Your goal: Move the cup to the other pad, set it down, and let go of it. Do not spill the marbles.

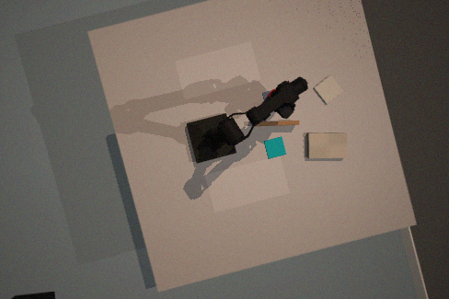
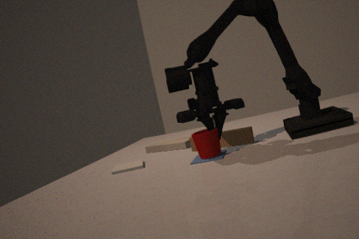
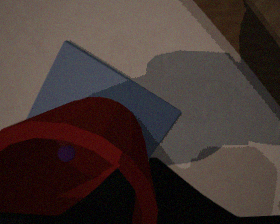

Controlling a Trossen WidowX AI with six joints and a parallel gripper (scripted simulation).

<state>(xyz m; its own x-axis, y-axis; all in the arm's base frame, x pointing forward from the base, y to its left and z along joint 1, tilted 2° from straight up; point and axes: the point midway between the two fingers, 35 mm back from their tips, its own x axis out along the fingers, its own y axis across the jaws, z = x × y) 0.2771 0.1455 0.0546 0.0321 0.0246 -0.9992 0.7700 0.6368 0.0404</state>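
Now: the blue pad 3 cm ahead of my gripper tip, 2 cm to the left of it and 5 cm below it. Round my gripper tip: teal pad: 1 cm ahead, 21 cm to the right, 5 cm below; then red cup: 2 cm ahead, 2 cm to the left; then long wooden block: 2 cm ahead, 10 cm to the right, 3 cm below.
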